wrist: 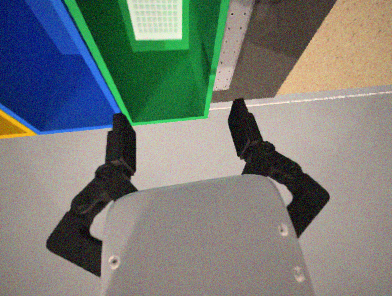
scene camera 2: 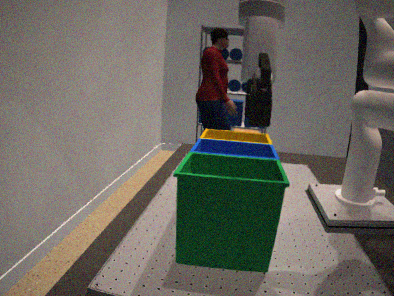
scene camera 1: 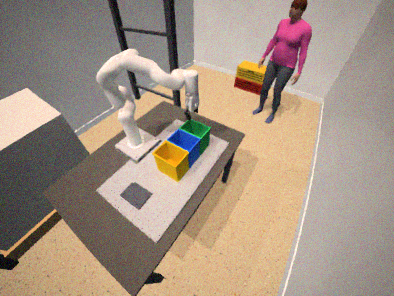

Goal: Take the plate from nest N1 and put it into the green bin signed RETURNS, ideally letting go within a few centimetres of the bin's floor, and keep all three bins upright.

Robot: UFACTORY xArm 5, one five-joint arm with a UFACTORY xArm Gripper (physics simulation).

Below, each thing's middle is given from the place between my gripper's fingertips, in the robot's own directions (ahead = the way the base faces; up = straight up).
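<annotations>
The green bin [scene camera 2: 228, 208] is 30 mm ahead of my hand, 10 mm to the right of it and 170 mm below it. Then there's the blue bin [scene camera 2: 210, 146], which is 150 mm to the right of my hand, 20 mm ahead of it and 170 mm below it, and the yellow bin [scene camera 1: 171, 160], that one's 20 mm ahead of my hand, 170 mm below it and 280 mm to the right of it.
</annotations>
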